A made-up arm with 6 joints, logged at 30 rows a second.
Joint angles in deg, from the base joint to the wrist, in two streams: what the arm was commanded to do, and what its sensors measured. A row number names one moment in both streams.
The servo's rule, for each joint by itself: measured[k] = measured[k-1] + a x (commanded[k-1-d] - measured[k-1]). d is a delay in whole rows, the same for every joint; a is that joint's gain. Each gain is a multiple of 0.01, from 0.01 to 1. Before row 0 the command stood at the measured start. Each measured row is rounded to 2 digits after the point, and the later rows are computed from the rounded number. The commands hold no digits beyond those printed.
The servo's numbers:
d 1
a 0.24 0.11 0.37 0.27 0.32 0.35
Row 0, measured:
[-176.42, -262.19, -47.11, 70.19, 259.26, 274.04]
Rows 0 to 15, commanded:
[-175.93, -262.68, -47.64, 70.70, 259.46, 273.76]
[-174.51, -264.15, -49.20, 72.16, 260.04, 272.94]
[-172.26, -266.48, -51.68, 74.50, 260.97, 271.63]
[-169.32, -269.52, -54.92, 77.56, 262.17, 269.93]
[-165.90, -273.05, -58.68, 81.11, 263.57, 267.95]
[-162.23, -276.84, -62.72, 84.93, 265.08, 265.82]
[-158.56, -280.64, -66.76, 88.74, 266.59, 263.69]
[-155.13, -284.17, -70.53, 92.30, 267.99, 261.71]
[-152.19, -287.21, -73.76, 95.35, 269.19, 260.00]
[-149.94, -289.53, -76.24, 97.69, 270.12, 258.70]
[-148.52, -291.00, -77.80, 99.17, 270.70, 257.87]
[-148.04, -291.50, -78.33, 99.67, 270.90, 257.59]
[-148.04, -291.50, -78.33, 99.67, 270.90, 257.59]
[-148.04, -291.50, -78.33, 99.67, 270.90, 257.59]
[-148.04, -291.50, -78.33, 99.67, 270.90, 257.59]
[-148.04, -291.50, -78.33, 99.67, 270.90, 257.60]
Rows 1 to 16, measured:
[-176.42, -262.19, -47.11, 70.19, 259.26, 274.04]
[-176.30, -262.24, -47.31, 70.33, 259.32, 273.94]
[-175.87, -262.45, -48.01, 70.82, 259.55, 273.59]
[-175.00, -262.89, -49.37, 71.81, 260.00, 272.90]
[-173.64, -263.62, -51.42, 73.36, 260.69, 271.86]
[-171.78, -264.66, -54.11, 75.45, 261.61, 270.49]
[-169.49, -266.00, -57.30, 78.01, 262.72, 268.86]
[-166.87, -267.61, -60.80, 80.91, 263.96, 267.05]
[-164.05, -269.43, -64.40, 83.99, 265.25, 265.18]
[-161.20, -271.39, -67.86, 87.06, 266.51, 263.37]
[-158.50, -273.39, -70.96, 89.93, 267.67, 261.74]
[-156.10, -275.33, -73.49, 92.42, 268.64, 260.39]
[-154.17, -277.11, -75.28, 94.38, 269.36, 259.41]
[-152.70, -278.69, -76.41, 95.81, 269.85, 258.77]
[-151.58, -280.10, -77.12, 96.85, 270.19, 258.36]
[-150.73, -281.35, -77.57, 97.61, 270.42, 258.09]

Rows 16 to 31, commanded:
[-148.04, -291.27, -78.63, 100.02, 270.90, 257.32]
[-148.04, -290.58, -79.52, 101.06, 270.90, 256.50]
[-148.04, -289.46, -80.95, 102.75, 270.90, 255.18]
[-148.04, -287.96, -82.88, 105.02, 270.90, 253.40]
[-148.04, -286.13, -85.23, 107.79, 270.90, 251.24]
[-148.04, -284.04, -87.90, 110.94, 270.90, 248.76]
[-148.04, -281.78, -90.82, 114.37, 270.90, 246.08]
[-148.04, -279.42, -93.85, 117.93, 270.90, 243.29]
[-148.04, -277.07, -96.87, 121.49, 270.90, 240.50]
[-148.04, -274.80, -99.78, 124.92, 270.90, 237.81]
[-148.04, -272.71, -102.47, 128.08, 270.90, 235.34]
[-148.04, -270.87, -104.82, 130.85, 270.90, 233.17]
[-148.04, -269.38, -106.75, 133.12, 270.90, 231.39]
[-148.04, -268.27, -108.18, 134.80, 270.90, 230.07]
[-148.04, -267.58, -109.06, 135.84, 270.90, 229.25]
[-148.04, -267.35, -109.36, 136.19, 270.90, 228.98]
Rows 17 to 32, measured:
[-150.08, -282.47, -77.85, 98.17, 270.57, 257.92]
[-149.59, -283.44, -78.14, 98.67, 270.68, 257.71]
[-149.22, -284.23, -78.65, 99.32, 270.75, 257.29]
[-148.94, -284.81, -79.50, 100.25, 270.80, 256.55]
[-148.72, -285.16, -80.75, 101.54, 270.83, 255.45]
[-148.56, -285.27, -82.41, 103.23, 270.85, 253.98]
[-148.44, -285.13, -84.44, 105.31, 270.87, 252.15]
[-148.34, -284.76, -86.80, 107.76, 270.88, 250.03]
[-148.27, -284.17, -89.41, 110.51, 270.89, 247.67]
[-148.21, -283.39, -92.17, 113.47, 270.89, 245.16]
[-148.17, -282.45, -94.99, 116.56, 270.89, 242.59]
[-148.14, -281.38, -97.76, 119.67, 270.89, 240.05]
[-148.12, -280.22, -100.37, 122.69, 270.89, 237.64]
[-148.10, -279.03, -102.73, 125.51, 270.89, 235.45]
[-148.09, -277.85, -104.75, 128.02, 270.89, 233.57]
[-148.08, -276.72, -106.34, 130.13, 270.89, 232.06]

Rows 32 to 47, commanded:
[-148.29, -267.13, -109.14, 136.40, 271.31, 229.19]
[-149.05, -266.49, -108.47, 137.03, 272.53, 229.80]
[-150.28, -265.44, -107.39, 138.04, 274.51, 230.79]
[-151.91, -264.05, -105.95, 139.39, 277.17, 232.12]
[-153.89, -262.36, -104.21, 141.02, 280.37, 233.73]
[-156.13, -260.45, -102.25, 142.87, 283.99, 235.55]
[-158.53, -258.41, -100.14, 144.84, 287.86, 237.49]
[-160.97, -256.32, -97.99, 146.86, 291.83, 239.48]
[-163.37, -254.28, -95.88, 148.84, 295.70, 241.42]
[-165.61, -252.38, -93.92, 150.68, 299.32, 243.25]
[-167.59, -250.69, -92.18, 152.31, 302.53, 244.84]
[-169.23, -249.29, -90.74, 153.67, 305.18, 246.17]
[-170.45, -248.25, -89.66, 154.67, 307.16, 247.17]
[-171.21, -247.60, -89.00, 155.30, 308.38, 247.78]
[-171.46, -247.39, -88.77, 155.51, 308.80, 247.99]
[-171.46, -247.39, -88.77, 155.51, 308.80, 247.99]
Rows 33 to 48, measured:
[-148.07, -275.69, -107.46, 131.77, 270.89, 230.98]
[-148.12, -274.75, -108.08, 133.02, 271.02, 230.35]
[-148.34, -273.84, -108.22, 134.10, 271.50, 230.16]
[-148.81, -272.92, -107.91, 135.16, 272.46, 230.38]
[-149.55, -271.94, -107.18, 136.30, 273.97, 230.99]
[-150.59, -270.89, -106.08, 137.57, 276.02, 231.95]
[-151.92, -269.74, -104.66, 139.00, 278.57, 233.21]
[-153.51, -268.49, -102.99, 140.58, 281.54, 234.71]
[-155.30, -267.15, -101.14, 142.28, 284.83, 236.38]
[-157.24, -265.73, -99.19, 144.05, 288.31, 238.14]
[-159.25, -264.26, -97.24, 145.84, 291.83, 239.93]
[-161.25, -262.77, -95.37, 147.59, 295.25, 241.65]
[-163.17, -261.29, -93.66, 149.23, 298.43, 243.23]
[-164.92, -259.86, -92.18, 150.70, 301.22, 244.61]
[-166.43, -258.51, -91.00, 151.94, 303.51, 245.72]
[-167.64, -257.29, -90.17, 152.90, 305.20, 246.51]

